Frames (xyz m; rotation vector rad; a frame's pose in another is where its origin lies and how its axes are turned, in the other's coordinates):
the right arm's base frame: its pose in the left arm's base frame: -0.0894 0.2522 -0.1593 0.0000 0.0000 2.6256
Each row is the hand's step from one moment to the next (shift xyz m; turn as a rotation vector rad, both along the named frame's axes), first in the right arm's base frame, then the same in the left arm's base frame.
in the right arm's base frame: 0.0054 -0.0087 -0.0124 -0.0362 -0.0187 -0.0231
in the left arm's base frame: -0.0004 0.0102 -0.0124 0.0407 -0.0016 -0.0231
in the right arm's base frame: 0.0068 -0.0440 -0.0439 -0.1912 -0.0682 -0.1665
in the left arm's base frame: 0.0158 0.0416 -0.0439 0.2000 -0.0350 -0.1665
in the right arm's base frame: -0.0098 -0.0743 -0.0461 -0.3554 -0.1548 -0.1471
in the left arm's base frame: 0.0452 0.0598 -0.0461 0.3855 -0.0407 -0.1471
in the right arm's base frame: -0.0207 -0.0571 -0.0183 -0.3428 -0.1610 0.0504
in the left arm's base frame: 0.0462 0.0395 -0.0183 0.3776 -0.0291 0.0504
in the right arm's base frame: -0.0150 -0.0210 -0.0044 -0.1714 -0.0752 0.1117
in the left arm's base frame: 0.0234 0.0109 -0.0044 0.1862 -0.0192 0.1117
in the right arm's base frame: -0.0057 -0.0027 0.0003 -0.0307 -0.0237 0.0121
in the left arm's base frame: 0.0063 -0.0005 0.0003 0.0384 0.0055 0.0121
